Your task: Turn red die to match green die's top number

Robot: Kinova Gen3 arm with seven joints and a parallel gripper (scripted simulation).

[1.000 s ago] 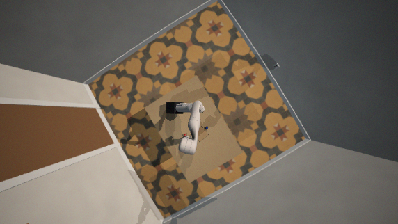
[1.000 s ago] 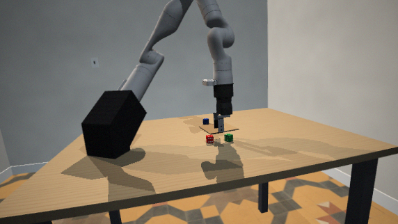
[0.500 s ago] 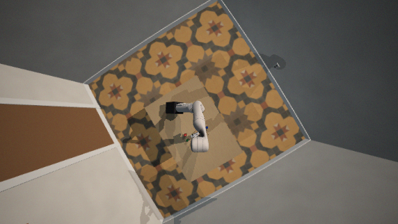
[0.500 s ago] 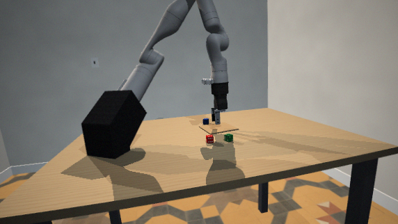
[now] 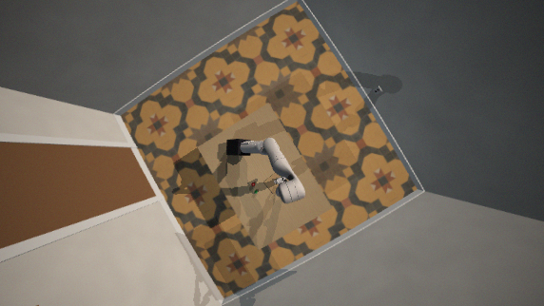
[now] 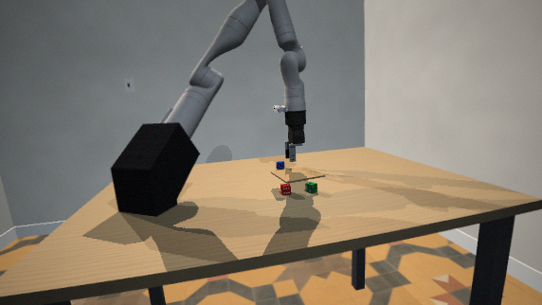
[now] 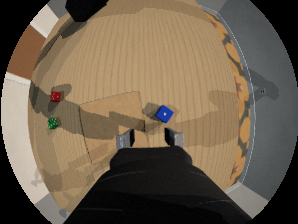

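Right now my hand is 40 mm past the blue die, 40 mm above it and 20 mm to the right of it. From my hand the other things lie so: tan mat: 70 mm to the right, 50 mm below, 20 mm ahead; then red die: 260 mm to the right, 40 mm below; then green die: 250 mm to the right, 70 mm ahead, 40 mm below.
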